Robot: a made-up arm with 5 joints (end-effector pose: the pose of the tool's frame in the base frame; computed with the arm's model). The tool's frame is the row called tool. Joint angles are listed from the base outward.
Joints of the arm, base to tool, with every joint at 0 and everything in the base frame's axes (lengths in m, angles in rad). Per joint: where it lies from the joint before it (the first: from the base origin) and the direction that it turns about. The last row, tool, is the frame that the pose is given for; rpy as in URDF.
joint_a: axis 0 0 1 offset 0 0 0.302
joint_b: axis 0 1 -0.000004 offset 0 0 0
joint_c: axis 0 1 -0.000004 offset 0.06 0 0.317
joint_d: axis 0 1 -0.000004 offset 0.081 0 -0.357
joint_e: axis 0 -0.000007 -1 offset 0.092 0 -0.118
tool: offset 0 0 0 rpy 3.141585 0 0
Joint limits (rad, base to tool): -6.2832..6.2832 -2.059..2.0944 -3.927..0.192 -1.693..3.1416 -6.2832..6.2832
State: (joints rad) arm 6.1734 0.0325 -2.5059 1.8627 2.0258
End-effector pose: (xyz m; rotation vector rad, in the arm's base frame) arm 0.3687 -0.0406 0.9034 -1.2544 2.2799 -0.4718
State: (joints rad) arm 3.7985 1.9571 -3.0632 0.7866 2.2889
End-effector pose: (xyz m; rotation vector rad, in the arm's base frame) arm -0.5946 -0.4585 -0.0437 -2.2371 -2.1043 0.4925
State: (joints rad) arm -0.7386 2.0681 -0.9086 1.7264 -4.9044
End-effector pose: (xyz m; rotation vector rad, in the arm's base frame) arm -0.1211 0.1102 -0.0280 0.1648 -0.2933 -2.4841
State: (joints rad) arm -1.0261 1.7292 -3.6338 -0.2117 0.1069
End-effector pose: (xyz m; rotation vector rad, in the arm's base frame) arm 0.3459 -0.5709 0.5261 1.0536 -0.6701 1.9882
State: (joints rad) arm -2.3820 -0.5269 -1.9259 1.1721 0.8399
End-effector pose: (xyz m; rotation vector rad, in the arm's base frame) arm -0.1423 -0.1351 0.9877 -0.0808 -2.0116 1.0758
